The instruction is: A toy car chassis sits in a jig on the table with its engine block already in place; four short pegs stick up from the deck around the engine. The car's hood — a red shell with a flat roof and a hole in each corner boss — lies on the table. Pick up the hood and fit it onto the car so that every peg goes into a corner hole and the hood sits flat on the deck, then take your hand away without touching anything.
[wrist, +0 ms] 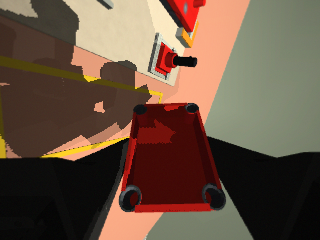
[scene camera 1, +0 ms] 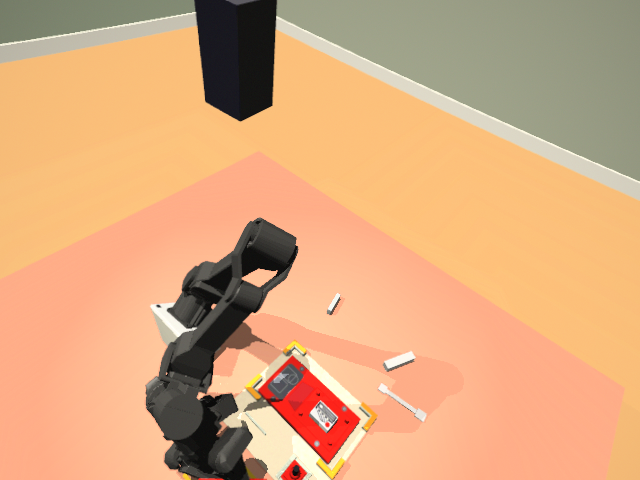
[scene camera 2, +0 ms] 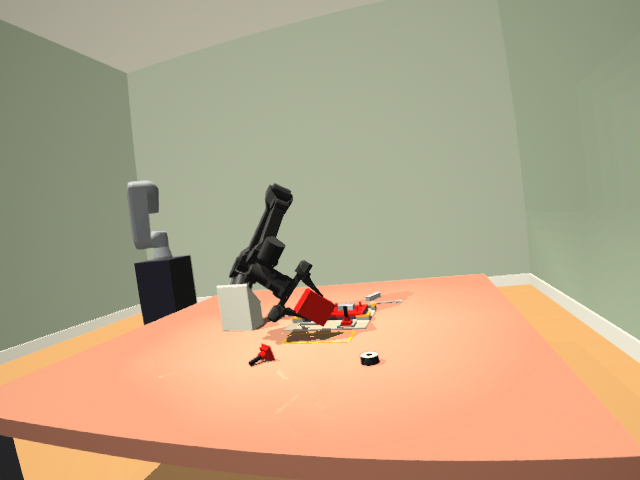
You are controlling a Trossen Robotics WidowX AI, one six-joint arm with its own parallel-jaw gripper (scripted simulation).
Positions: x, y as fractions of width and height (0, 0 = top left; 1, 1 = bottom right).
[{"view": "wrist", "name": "my gripper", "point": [0.52, 0.59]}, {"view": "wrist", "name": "red hood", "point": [0.53, 0.70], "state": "held by my gripper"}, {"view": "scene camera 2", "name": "red hood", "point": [0.49, 0.64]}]
